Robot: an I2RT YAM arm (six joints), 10 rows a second.
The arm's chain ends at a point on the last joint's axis. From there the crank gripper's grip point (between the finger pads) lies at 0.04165 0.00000 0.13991 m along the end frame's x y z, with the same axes.
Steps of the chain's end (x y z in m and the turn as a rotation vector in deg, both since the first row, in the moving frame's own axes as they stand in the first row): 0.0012 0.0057 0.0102 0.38 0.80 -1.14; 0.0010 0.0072 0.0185 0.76 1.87 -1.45; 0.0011 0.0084 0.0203 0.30 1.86 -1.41; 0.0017 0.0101 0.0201 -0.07 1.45 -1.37; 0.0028 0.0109 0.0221 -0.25 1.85 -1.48; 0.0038 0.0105 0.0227 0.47 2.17 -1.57; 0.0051 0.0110 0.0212 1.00 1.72 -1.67
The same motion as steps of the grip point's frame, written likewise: 0.0031 0.0039 0.0096 0.38 0.80 -1.14; 0.0055 0.0042 0.0170 0.76 1.87 -1.45; 0.0056 0.0066 0.0189 0.30 1.86 -1.41; 0.0052 0.0092 0.0190 -0.07 1.45 -1.37; 0.0073 0.0104 0.0207 -0.25 1.85 -1.48; 0.0090 0.0081 0.0210 0.47 2.17 -1.57; 0.0092 0.0073 0.0199 1.00 1.72 -1.67
